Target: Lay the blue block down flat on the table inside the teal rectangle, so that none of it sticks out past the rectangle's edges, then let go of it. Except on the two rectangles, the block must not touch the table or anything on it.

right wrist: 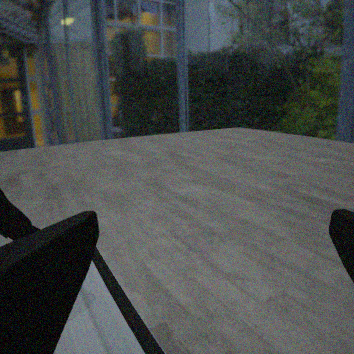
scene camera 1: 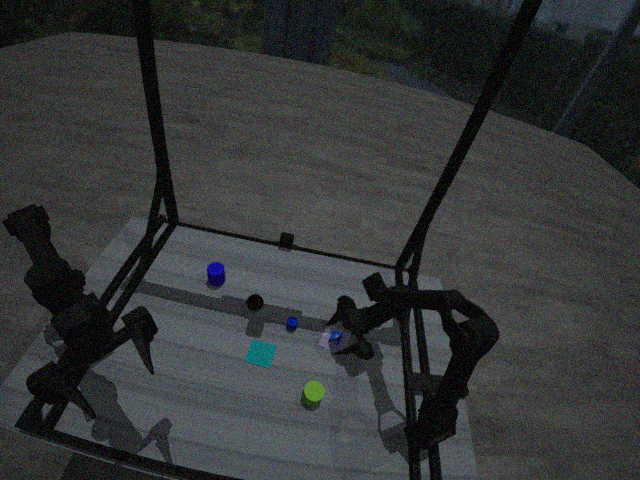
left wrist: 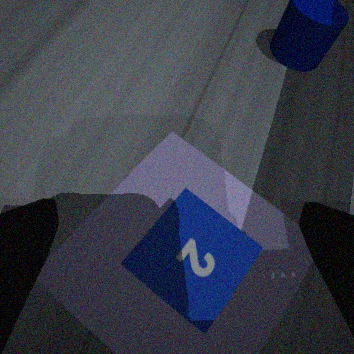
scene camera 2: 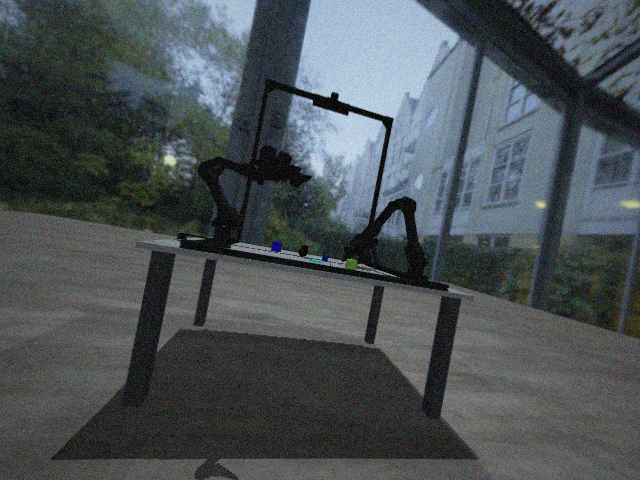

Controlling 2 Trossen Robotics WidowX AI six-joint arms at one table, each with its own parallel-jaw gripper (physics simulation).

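Frame: origin at the left arm's base, x left, y back, z up, level; centimetres.
Seen in the pictures: left gripper, fingertip midpoint: (scene camera 1: 331, 339) (left wrist: 181, 212); right gripper, fingertip midpoint: (right wrist: 214, 222) (scene camera 1: 124, 394) (scene camera 2: 306, 173); left arm's base, origin of the base link: (scene camera 1: 421, 436) (scene camera 2: 414, 277); right arm's base, origin of the base link: (scene camera 2: 220, 242).
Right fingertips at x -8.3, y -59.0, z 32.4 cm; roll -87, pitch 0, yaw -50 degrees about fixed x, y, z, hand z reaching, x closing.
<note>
Offsets run from my right fingertips to a thing's top centre. "pt": to the spot under its first point.
The blue block {dx -22.5, dy +43.2, dz -32.4 cm} (scene camera 1: 336, 337) (left wrist: 225, 250), with a pale 2 on its upper face, is on the lilac rectangle {pt dx -22.7, dy +40.0, dz -34.2 cm} (scene camera 1: 324, 339) (left wrist: 170, 160). Its full height is hard to tell from above. My left gripper (scene camera 1: 331, 339) (left wrist: 181, 212) is open and empty, close over the block, with a finger on either side and gaps between. The teal rectangle {pt dx -20.1, dy +21.5, dz -34.2 cm} (scene camera 1: 261, 353) (scene camera 2: 316, 260) lies flat, left of and slightly nearer than the lilac one in scene camera 1. My right gripper (scene camera 1: 123, 395) (right wrist: 214, 222) is open and empty, raised high at the left.
A small blue cylinder {dx -28.0, dy +30.9, dz -31.2 cm} (scene camera 1: 292, 323) (left wrist: 305, 40) stands between the rectangles, slightly behind. A dark ball {dx -35.2, dy +20.6, dz -29.3 cm} (scene camera 1: 254, 302) lies behind the teal rectangle, and a larger blue cylinder {dx -46.2, dy +8.7, dz -28.9 cm} (scene camera 1: 216, 274) stands farther back left. A green cylinder {dx -7.0, dy +33.4, dz -29.9 cm} (scene camera 1: 312, 393) (scene camera 2: 351, 264) stands in front. Dark frame posts flank the table.
</note>
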